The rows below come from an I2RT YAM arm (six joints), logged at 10 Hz.
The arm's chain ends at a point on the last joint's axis. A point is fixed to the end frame.
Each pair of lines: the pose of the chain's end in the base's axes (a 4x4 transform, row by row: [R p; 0 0 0 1], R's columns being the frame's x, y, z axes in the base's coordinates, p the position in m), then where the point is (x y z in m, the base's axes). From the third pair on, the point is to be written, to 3 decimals.
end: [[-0.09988, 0.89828, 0.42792, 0.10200], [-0.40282, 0.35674, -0.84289, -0.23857], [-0.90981, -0.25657, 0.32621, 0.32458], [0, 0, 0, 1]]
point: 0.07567 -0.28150 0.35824
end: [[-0.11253, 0.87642, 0.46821, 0.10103], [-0.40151, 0.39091, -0.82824, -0.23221], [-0.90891, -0.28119, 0.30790, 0.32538], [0, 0, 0, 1]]
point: 0.07733 -0.27625 0.35954
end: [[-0.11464, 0.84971, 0.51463, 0.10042], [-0.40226, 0.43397, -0.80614, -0.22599], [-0.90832, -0.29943, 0.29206, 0.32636], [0, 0, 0, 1]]
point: 0.080 -0.271 0.361
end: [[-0.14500, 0.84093, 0.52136, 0.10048], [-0.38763, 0.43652, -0.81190, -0.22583], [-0.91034, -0.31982, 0.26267, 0.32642], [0, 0, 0, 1]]
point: 0.081 -0.272 0.361
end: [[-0.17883, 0.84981, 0.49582, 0.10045], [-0.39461, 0.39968, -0.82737, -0.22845], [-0.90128, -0.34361, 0.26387, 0.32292], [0, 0, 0, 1]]
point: 0.080 -0.273 0.358
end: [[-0.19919, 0.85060, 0.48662, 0.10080], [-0.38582, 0.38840, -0.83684, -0.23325], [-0.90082, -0.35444, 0.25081, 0.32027], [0, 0, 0, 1]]
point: 0.080 -0.278 0.356
